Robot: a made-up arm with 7 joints. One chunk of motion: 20 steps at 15 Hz.
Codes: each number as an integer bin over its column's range. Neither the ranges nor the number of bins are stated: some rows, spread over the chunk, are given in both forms.
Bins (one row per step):
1: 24 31 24 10 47 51 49
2: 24 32 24 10 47 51 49
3: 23 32 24 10 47 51 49
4: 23 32 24 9 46 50 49
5: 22 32 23 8 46 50 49
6: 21 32 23 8 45 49 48
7: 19 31 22 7 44 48 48
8: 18 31 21 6 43 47 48
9: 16 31 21 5 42 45 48
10: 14 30 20 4 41 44 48
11: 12 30 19 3 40 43 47
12: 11 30 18 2 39 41 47
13: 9 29 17 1 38 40 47
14: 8 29 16 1 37 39 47
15: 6 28 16 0 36 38 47
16: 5 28 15 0 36 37 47
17: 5 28 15 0 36 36 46
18: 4 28 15 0 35 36 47
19: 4 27 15 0 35 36 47
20: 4 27 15 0 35 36 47
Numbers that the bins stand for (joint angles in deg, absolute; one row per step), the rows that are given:
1: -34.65 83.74 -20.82 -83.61 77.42 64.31 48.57
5: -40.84 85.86 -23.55 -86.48 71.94 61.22 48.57
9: -59.39 83.74 -29.03 -90.79 50.04 45.76 45.13
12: -74.85 81.61 -37.24 -95.11 33.62 33.39 41.68
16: -93.41 77.35 -45.46 -97.98 17.19 21.02 41.68
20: -96.50 75.22 -45.46 -97.98 11.72 17.93 41.68
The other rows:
2: -34.65 85.86 -20.82 -83.61 77.42 64.31 48.57
3: -37.75 85.86 -20.82 -83.61 77.42 64.31 48.57
4: -37.75 85.86 -20.82 -85.05 71.94 61.22 48.57
6: -43.93 85.86 -23.55 -86.48 66.47 58.13 45.13
7: -50.11 83.74 -26.29 -87.92 60.99 55.03 45.13
8: -53.21 83.74 -29.03 -89.36 55.52 51.94 45.13
10: -65.58 81.61 -31.77 -92.23 44.57 42.66 45.13
11: -71.76 81.61 -34.51 -93.67 39.09 39.57 41.68
13: -81.04 79.48 -39.98 -96.54 28.14 30.30 41.68
14: -84.13 79.48 -42.72 -96.54 22.67 27.20 41.68
15: -90.32 77.35 -42.72 -97.98 17.19 24.11 41.68
17: -93.41 77.35 -45.46 -97.98 17.19 17.93 38.23
18: -96.50 77.35 -45.46 -97.98 11.72 17.93 41.68
19: -96.50 75.22 -45.46 -97.98 11.72 17.93 41.68

